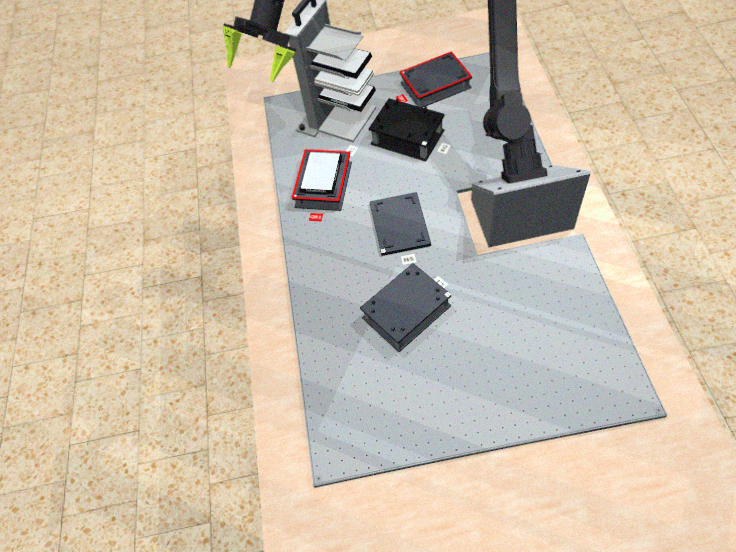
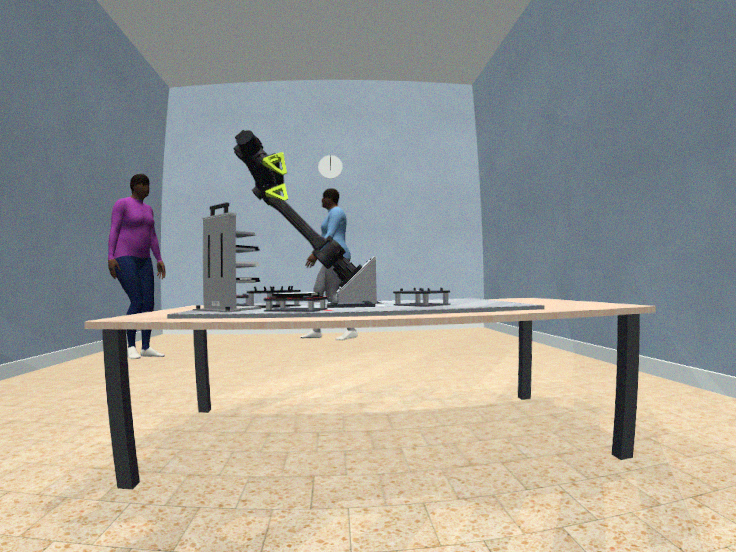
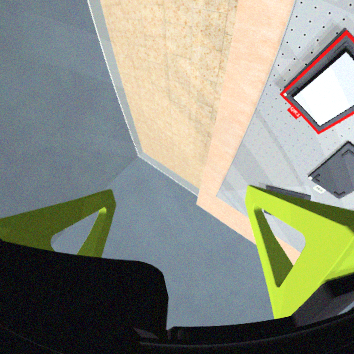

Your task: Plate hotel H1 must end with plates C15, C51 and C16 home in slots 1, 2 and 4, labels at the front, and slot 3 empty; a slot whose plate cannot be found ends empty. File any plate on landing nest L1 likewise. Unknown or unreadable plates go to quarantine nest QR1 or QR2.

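Seen in the pictures: gripper, fingertip midpoint: (image 1: 250, 74) (image 2: 285, 187) (image 3: 178, 195); arm's base, link origin: (image 1: 523, 177) (image 2: 352, 277).
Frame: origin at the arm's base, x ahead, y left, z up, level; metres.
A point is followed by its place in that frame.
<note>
My gripper (image 1: 252, 72) {x 0.569, y -0.168, z 0.256 m} (image 2: 286, 185) {x 0.569, y -0.168, z 0.256 m} (image 3: 178, 195) {x 0.569, y -0.168, z 0.256 m} is open and empty, high above and left of the plate hotel (image 1: 307, 89) {x 0.477, y -0.353, z 0.039 m} (image 2: 219, 261) {x 0.471, y -0.405, z 0.050 m}. The hotel's top shelf (image 1: 334, 41) {x 0.390, y -0.383, z 0.144 m} looks empty. Below it, a black-edged white plate (image 1: 344, 61) {x 0.373, y -0.354, z 0.106 m}, a white plate (image 1: 342, 81) {x 0.385, y -0.347, z 0.052 m} and another black-edged plate (image 1: 346, 95) {x 0.381, y -0.355, z 0.000 m} sit on the three lower shelves; their labels are unreadable here. A white-topped plate (image 1: 321, 171) {x 0.468, y -0.154, z -0.053 m} (image 3: 330, 92) {x 0.473, y -0.156, z -0.053 m} lies on red-framed nest QR1 (image 1: 318, 204) {x 0.487, y -0.091, z -0.102 m}. The other red-framed nest (image 1: 436, 76) {x 0.131, y -0.452, z -0.067 m} looks empty. The rotated raised nest (image 1: 406, 306) {x 0.308, y 0.264, z -0.057 m} bears no plate; its tag is unreadable.
A black raised nest (image 1: 407, 121) {x 0.233, y -0.278, z -0.047 m} stands right of the hotel. A low dark nest, tagged N5 (image 1: 400, 222) {x 0.290, y 0.007, z -0.095 m} (image 3: 337, 170) {x 0.313, y 0.005, z -0.095 m}, lies near the middle of the perforated board (image 1: 475, 380) {x 0.188, y 0.433, z -0.107 m}. The arm's wedge base (image 1: 532, 210) {x 0.000, y 0.091, z -0.009 m} stands at the right. Two people (image 2: 137, 237) (image 2: 334, 228) are beyond the table.
</note>
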